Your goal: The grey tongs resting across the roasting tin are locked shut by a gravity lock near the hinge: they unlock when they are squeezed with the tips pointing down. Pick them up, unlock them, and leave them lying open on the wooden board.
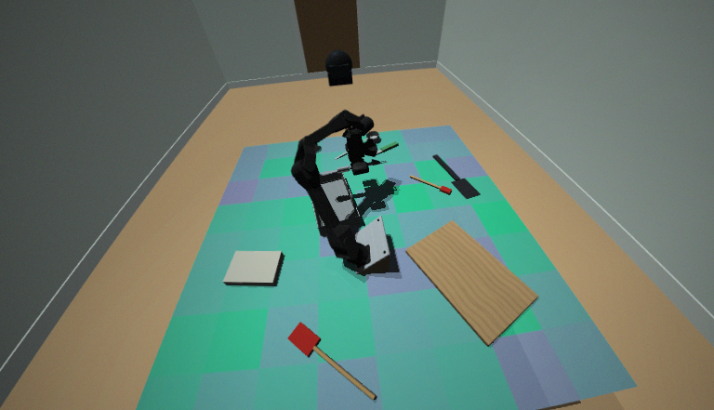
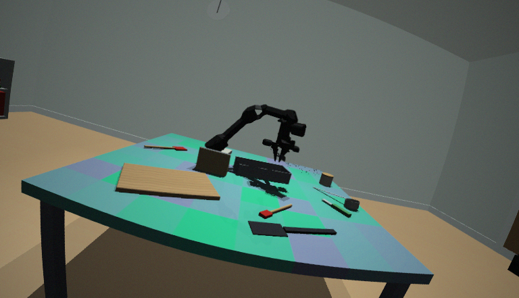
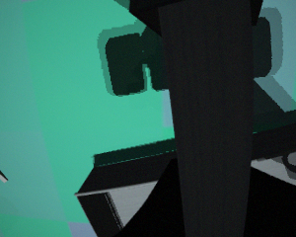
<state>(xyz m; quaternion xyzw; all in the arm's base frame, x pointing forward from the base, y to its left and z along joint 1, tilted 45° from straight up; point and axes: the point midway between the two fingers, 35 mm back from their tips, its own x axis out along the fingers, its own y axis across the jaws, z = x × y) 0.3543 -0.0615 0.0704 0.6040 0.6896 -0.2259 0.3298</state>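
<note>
The wooden board lies 410 mm behind my gripper tip, 350 mm to the right of it and 110 mm below it. Also, from my gripper tip: cup (380 mm ahead, 270 mm to the left, 90 mm below); then roasting tin (60 mm behind, 120 mm to the left, 90 mm below); then black turner (60 mm ahead, 460 mm to the right, 120 mm below).
</note>
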